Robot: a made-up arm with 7 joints.
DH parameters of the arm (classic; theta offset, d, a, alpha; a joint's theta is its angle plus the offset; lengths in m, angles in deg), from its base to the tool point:
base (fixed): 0 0.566 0.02 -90
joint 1: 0 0.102 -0.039 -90
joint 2: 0 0.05 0.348 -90
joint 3: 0 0.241 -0.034 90
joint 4: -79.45 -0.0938 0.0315 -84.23
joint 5: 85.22 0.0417 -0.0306 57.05
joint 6: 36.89 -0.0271 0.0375 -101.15
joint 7: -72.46 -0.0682 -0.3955 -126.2
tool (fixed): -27.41 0.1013 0 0
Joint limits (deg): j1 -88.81..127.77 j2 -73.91..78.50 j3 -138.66..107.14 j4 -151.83..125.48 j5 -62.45..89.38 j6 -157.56..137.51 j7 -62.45..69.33
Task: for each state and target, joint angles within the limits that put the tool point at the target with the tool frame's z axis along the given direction. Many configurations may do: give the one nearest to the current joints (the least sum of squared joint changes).
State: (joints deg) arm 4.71 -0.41 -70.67 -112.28 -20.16 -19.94 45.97
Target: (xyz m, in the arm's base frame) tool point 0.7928 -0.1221 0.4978 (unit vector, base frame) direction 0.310 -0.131 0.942
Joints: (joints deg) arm 16.85 -26.50 -54.40 -92.70 -51.12 -12.37 1.44
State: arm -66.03 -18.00 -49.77 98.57 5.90 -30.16 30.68
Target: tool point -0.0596 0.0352 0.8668 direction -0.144 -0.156 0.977
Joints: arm -75.33 36.96 -26.06 92.79 -15.32 -36.01 2.80
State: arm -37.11 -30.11 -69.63 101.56 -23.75 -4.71 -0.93
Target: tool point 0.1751 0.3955 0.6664 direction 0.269 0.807 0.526
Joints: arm -22.35 -30.63 -52.82 96.47 -5.07 -16.60 23.62
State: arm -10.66 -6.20 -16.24 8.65 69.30 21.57 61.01
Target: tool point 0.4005 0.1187 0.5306 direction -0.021 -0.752 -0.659
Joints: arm -62.94 -25.65 39.46 -9.39 42.91 -20.66 52.86
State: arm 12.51 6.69 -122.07 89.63 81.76 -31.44 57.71
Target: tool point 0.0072 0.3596 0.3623 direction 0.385 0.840 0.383
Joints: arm 36.56 -35.00 -134.97 65.42 79.62 -13.62 51.70
